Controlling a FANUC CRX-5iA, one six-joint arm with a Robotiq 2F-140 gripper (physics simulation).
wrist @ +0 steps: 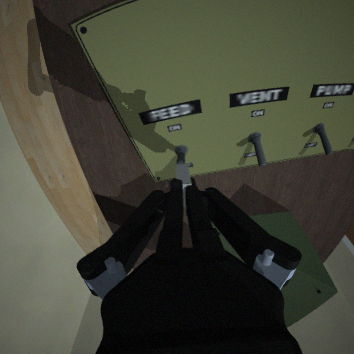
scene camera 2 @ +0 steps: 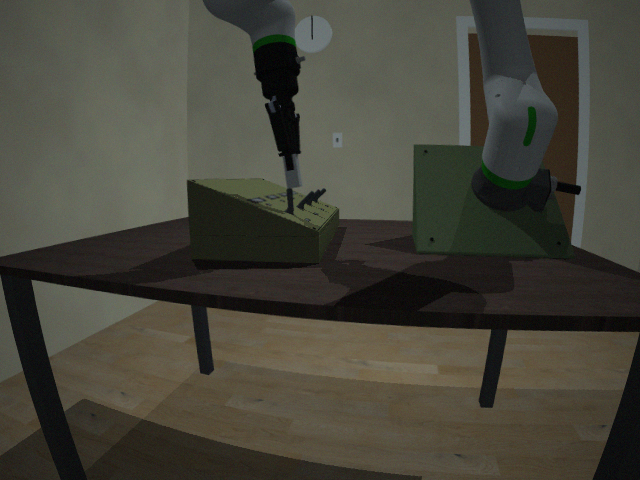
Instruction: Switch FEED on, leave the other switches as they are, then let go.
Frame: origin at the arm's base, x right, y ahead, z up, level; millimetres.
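Seen in the pictures: gripper, fingertip midpoint: (wrist: pixel 181 172) (scene camera 2: pixel 294 187); arm's base, link origin: (scene camera 2: pixel 501 188).
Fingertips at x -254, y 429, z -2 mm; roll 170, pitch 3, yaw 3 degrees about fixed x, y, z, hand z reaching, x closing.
Note:
Pixels of each thing's top centre, then the offset from my fingertips to it. Level surfaces: height alone.
- FEED switch lever, top centre: (wrist: pixel 180 165) (scene camera 2: pixel 290 188) dx -2, dy +10, dz -2 mm
- VENT lever, top centre: (wrist: pixel 263 156) (scene camera 2: pixel 306 190) dx +118, dy +25, dz -12 mm
- PUMP lever, top centre: (wrist: pixel 332 145) dx +234, dy +53, dz -12 mm
- dark table, surface height: dz -139 mm
The green switch box (scene camera 2: pixel 253 245) (wrist: pixel 200 55) stands on the table, its sloped panel facing up. The FEED switch lever (scene camera 2: pixel 290 200) (wrist: pixel 181 151) stands near upright in the scene view, unlike the other levers, which lean toward the panel's low edge. The VENT lever (wrist: pixel 258 150) and the PUMP lever (wrist: pixel 324 139) lean that way in the wrist view. My gripper (scene camera 2: pixel 294 184) (wrist: pixel 181 172) is shut and empty. Its fingertips are just above the FEED lever's top, slightly to its low-edge side in the scene view. Contact cannot be told; the fingertips hide part of the lever in the wrist view.
The dark table (scene camera 2: pixel 248 291) (wrist: pixel 82 140) carries the box. A larger green block (scene camera 2: pixel 439 191) (wrist: pixel 305 250) stands at the right in the scene view, with a grey arm section (scene camera 2: pixel 516 124) in front of it. Several levers (scene camera 2: pixel 316 196) stand close beside FEED.

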